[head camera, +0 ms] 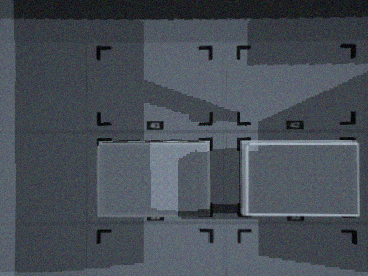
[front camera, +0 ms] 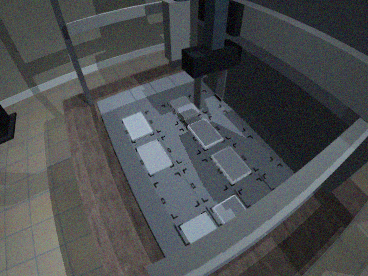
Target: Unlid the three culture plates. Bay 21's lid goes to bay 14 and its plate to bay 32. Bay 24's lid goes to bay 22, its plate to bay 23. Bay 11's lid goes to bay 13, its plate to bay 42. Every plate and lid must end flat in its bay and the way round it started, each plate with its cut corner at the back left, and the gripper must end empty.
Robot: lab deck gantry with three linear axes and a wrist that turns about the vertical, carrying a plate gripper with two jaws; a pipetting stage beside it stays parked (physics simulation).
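Where they show: gripper, fingertip midpoint: (front camera: 208, 102); robot's base at its link origin: (front camera: 122, 121).
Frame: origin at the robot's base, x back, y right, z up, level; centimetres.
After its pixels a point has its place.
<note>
My gripper (front camera: 209, 104) @(x -22.8, y -25.7, z 16.0 cm) hangs above the back part of the deck, jaws apart with nothing visible between them; it does not show in the head view. The rimmed plate (front camera: 205, 133) @(x -23.6, y -25.3, z 1.4 cm) (head camera: 302, 179) @(x -22.8, y -25.7, z 1.4 cm) lies in bay 32. At the deck's left, a pale plate (front camera: 137, 126) @(x -7.5, y -4.2, z 1.7 cm) lies in bay 11. Near the front, a pale, lid-like piece (front camera: 198, 227) @(x -52.3, y -4.3, z 2.2 cm) lies in bay 14, beside the lidded-looking plate (front camera: 230, 209) @(x -52.7, y -15.0, z 2.9 cm) in bay 24. All look flat. Cut corners are too faint to read.
Other plates lie in bay 31 (front camera: 184, 108) @(x -7.6, y -25.4, z 1.4 cm) (head camera: 125, 180) @(x -3.3, y -25.6, z 1.4 cm), bay 12 (front camera: 155, 156) @(x -23.4, y -4.7, z 0.8 cm) and bay 33 (front camera: 231, 164) @(x -39.7, y -25.4, z 1.4 cm). Black corner marks frame the bays. A pale beam (front camera: 300, 173) @(x -61.0, y -10.8, z 40.0 cm) crosses the front right. Strong shadows cover parts of the deck.
</note>
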